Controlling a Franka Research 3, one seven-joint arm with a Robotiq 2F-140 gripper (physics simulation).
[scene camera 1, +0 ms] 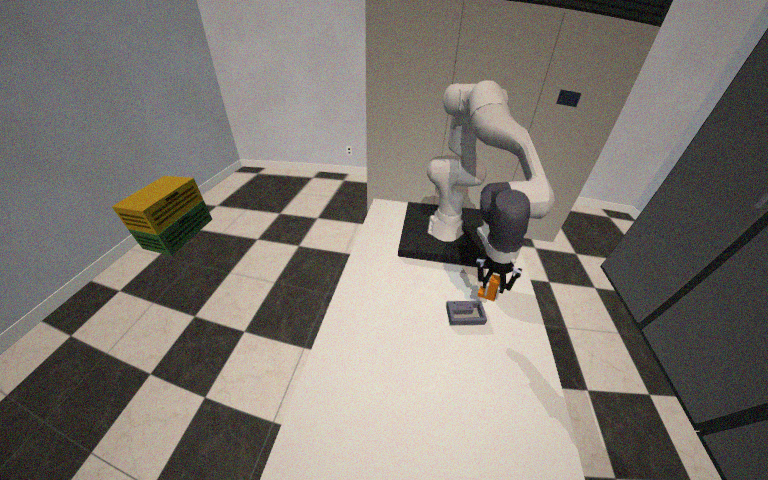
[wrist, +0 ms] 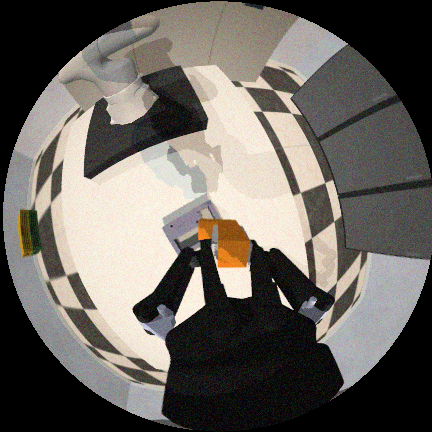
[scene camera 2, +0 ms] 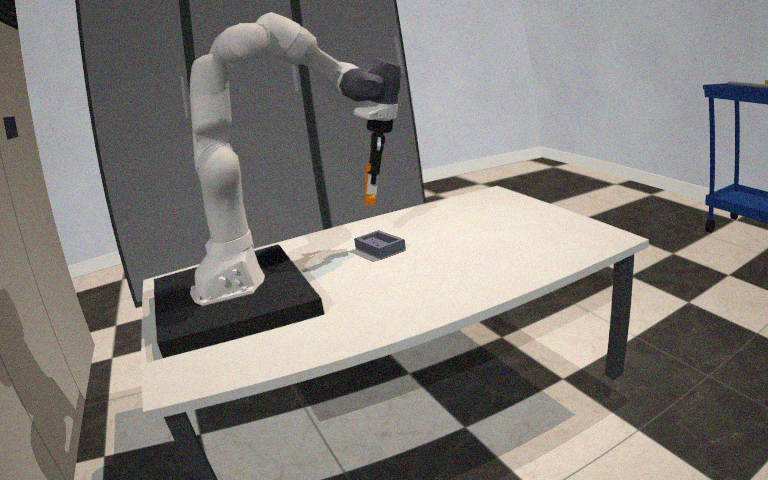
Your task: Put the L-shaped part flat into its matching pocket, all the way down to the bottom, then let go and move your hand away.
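The orange L-shaped part (scene camera 1: pixel 492 288) (scene camera 2: pixel 368 199) (wrist: pixel 233 250) is held upright between my fingertips, well above the table, with its short leg at the lower end. My gripper (scene camera 1: pixel 494 287) (scene camera 2: pixel 372 183) (wrist: pixel 226 234) is shut on it. The grey-purple tray with the L-shaped pocket (scene camera 1: pixel 466 321) (scene camera 2: pixel 374 248) (wrist: pixel 183 222) lies flat on the table. In the wrist view the part and a finger cover the tray's right side. In scene camera 1 the part shows above and to the right of the tray. The part is apart from the tray.
The white table (scene camera 1: pixel 407 396) (scene camera 2: pixel 509 254) bears the tray and the arm's black base plate (scene camera 1: pixel 419 249) (scene camera 2: pixel 237 316) (wrist: pixel 120 155). Dark cabinets (scene camera 2: pixel 249 169) (wrist: pixel 370 150) stand beyond one long side of the table. A yellow and green crate stack (scene camera 1: pixel 164 215) stands off to the left.
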